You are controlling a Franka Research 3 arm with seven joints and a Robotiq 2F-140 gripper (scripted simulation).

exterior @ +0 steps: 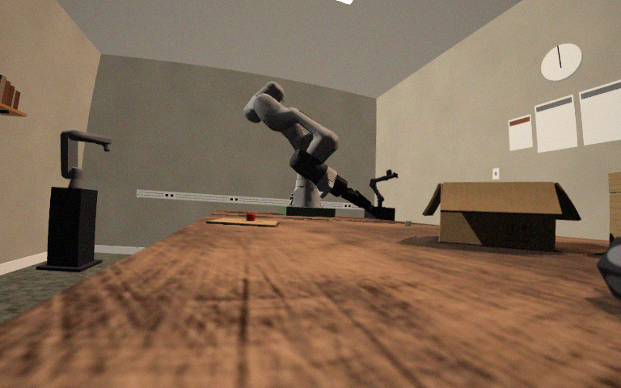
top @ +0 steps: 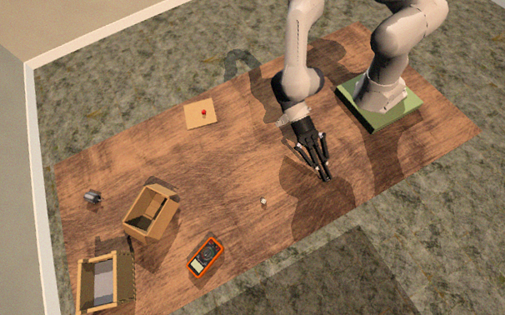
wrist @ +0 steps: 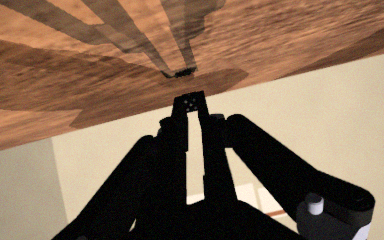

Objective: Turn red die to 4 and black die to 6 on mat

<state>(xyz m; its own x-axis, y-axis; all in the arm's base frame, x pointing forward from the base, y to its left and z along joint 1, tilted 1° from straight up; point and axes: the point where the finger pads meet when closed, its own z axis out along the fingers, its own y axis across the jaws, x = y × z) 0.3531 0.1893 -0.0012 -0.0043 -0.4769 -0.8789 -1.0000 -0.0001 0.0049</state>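
Now: hand 2 cm to the right of the black die and 2 cm above it. The rest, counted from my hand: red die: 30 cm ahead, 51 cm to the right, 3 cm below; white die: 25 cm ahead, 2 cm to the right, 4 cm below; orange multimeter: 52 cm ahead, 7 cm to the left, 3 cm below.
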